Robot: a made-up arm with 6 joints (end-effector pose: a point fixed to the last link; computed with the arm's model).
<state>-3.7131 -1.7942 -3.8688 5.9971 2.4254 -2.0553</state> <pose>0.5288 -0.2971 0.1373 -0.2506 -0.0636 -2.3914</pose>
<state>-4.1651 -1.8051 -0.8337 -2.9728 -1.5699 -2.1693</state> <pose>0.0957 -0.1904 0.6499 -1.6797 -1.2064 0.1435</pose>
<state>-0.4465 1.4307 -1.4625 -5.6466 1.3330 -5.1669</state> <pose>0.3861 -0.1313 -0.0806 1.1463 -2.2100 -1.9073</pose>
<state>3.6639 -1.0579 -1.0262 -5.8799 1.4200 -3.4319</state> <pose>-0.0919 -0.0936 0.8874 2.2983 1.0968 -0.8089</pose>
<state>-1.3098 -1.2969 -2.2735 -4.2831 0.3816 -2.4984</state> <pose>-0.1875 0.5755 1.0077 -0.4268 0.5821 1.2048</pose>
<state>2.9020 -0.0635 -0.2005 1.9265 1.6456 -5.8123</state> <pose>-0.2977 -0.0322 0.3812 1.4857 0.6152 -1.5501</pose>
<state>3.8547 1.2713 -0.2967 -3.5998 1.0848 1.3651</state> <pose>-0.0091 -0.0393 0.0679 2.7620 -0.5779 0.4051</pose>
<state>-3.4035 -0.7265 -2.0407 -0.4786 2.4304 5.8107</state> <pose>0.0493 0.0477 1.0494 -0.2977 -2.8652 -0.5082</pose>
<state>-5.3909 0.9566 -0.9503 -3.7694 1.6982 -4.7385</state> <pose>0.2690 0.4387 0.1240 0.0294 2.0456 2.3111</pose>
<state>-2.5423 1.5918 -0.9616 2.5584 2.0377 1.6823</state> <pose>-0.1919 -0.2164 -0.0995 1.4830 -0.7152 -0.0098</pose>
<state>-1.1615 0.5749 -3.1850 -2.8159 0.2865 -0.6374</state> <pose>0.2026 -0.4288 1.1328 0.2063 0.2200 -1.4873</pose>
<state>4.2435 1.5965 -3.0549 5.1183 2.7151 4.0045</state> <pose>-0.4023 -0.5594 0.3404 -1.5824 0.4251 0.2825</pose>
